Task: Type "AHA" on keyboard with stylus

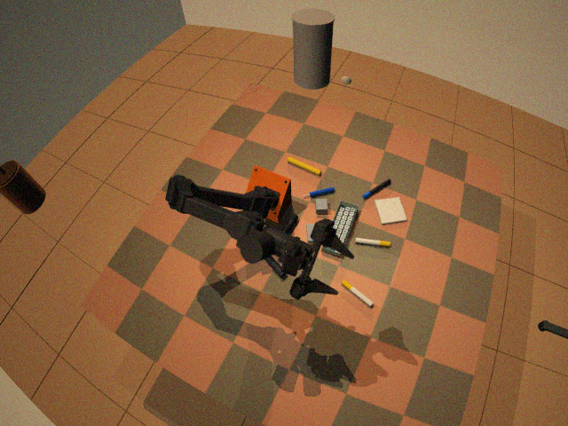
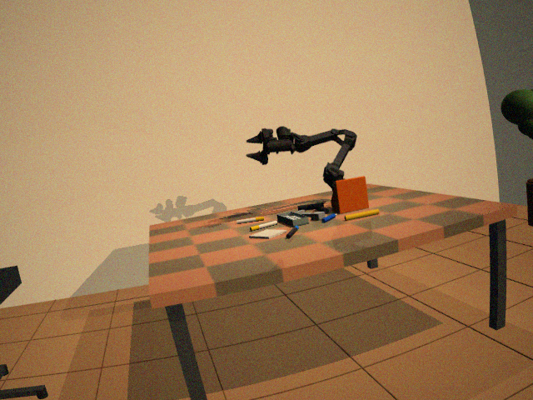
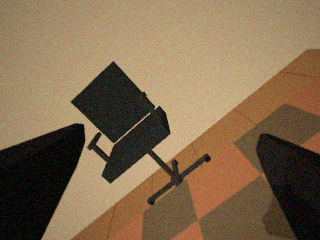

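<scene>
Now: gripper tip 37 cm to the right of the blue stylus, 31 cm above it and 24 cm past it. Also, from my gripper tip: white pad: 43 cm to the left, 32 cm below, 5 cm ahead; then blue-tipped dark pen: 48 cm to the left, 31 cm below, 4 cm behind; then yellow stick: 47 cm to the left, 32 cm behind, 31 cm below.
</scene>
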